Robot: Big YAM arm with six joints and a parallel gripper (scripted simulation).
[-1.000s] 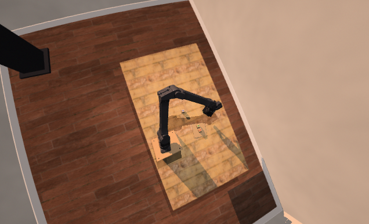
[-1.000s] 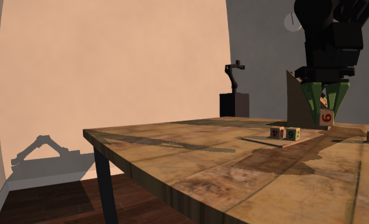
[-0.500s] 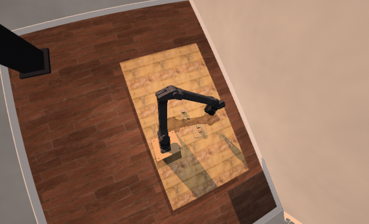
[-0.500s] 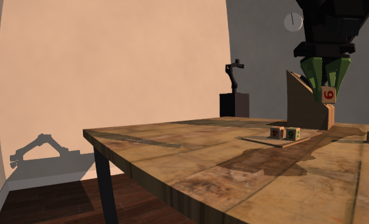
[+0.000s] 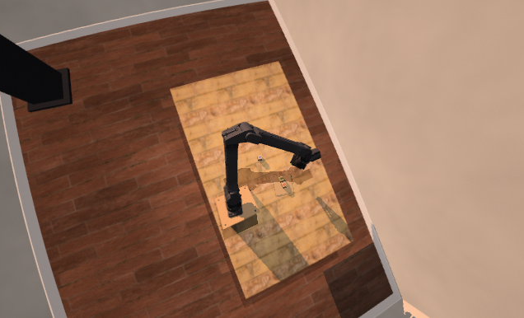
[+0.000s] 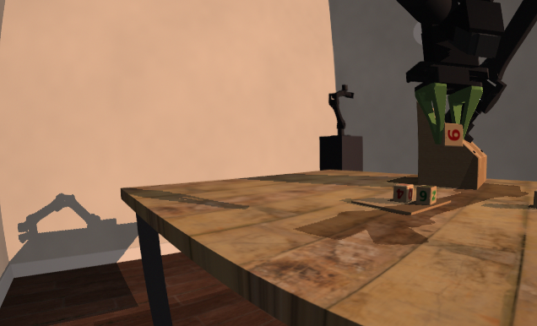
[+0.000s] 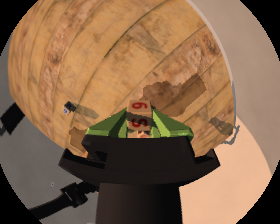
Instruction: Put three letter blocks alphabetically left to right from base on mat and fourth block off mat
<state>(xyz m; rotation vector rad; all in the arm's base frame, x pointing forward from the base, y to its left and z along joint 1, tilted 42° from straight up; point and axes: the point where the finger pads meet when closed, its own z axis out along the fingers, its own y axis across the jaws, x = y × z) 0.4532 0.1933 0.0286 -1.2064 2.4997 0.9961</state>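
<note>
My gripper is now 9 cm past the thin brown mat, 13 cm to the left of it and 11 cm above it. Also, from my hand: block 10 cm behind, 8 cm to the right, 10 cm below.
</note>
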